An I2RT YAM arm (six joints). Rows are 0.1 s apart.
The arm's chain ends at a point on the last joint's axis. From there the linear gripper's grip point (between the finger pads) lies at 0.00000 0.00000 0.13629 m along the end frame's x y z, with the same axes.
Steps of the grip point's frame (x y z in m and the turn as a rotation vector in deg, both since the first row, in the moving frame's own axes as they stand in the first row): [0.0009 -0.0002 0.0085 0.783 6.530 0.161]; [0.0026 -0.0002 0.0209 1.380 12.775 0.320]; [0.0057 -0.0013 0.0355 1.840 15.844 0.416]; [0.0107 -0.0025 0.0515 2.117 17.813 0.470]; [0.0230 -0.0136 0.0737 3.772 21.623 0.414]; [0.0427 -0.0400 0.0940 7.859 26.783 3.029]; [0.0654 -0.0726 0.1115 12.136 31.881 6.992]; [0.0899 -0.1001 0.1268 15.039 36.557 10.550]
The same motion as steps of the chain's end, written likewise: [-0.0146 0.0016 0.0094 0.783 6.530 0.161]; [-0.0275 0.0030 0.0243 1.380 12.775 0.320]; [-0.0315 0.0029 0.0407 1.840 15.844 0.416]; [-0.0310 0.0023 0.0581 2.117 17.813 0.470]; [-0.0272 -0.0050 0.0836 3.772 21.623 0.414]; [-0.0190 -0.0237 0.1099 7.859 26.783 3.029]; [-0.0076 -0.0500 0.1349 12.136 31.881 6.992]; [0.0070 -0.0750 0.1579 15.039 36.557 10.550]
